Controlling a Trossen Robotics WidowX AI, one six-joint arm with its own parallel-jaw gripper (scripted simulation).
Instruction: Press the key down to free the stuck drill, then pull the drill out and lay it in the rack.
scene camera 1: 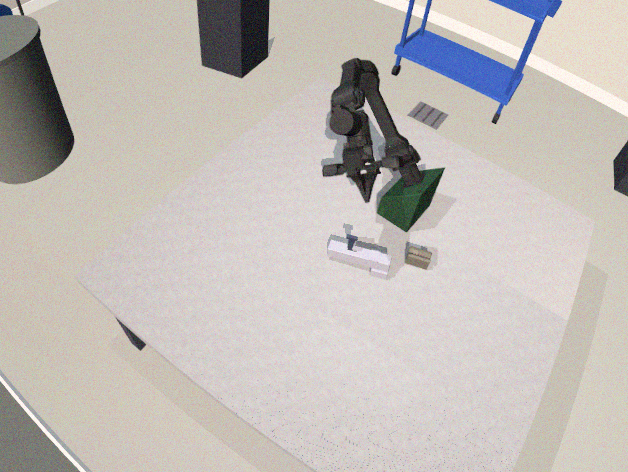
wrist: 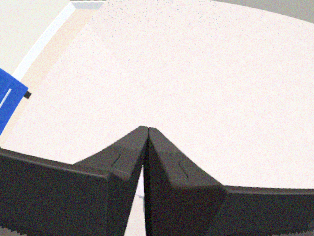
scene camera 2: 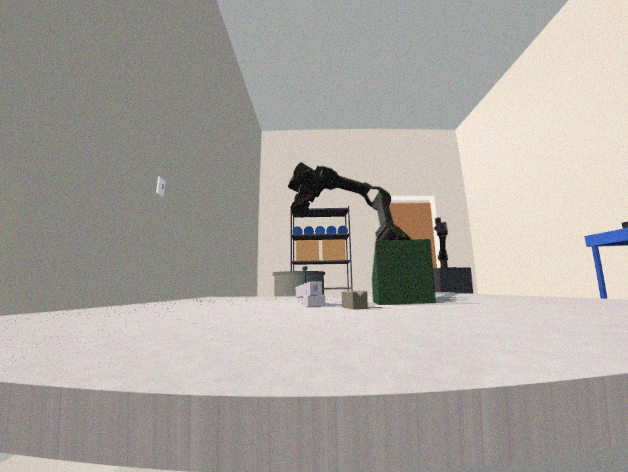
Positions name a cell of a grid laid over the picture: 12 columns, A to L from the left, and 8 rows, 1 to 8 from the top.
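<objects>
My gripper is visible from scene camera 1 (H4), from scene camera 2 (F4) and from the wrist view (F5).
</objects>
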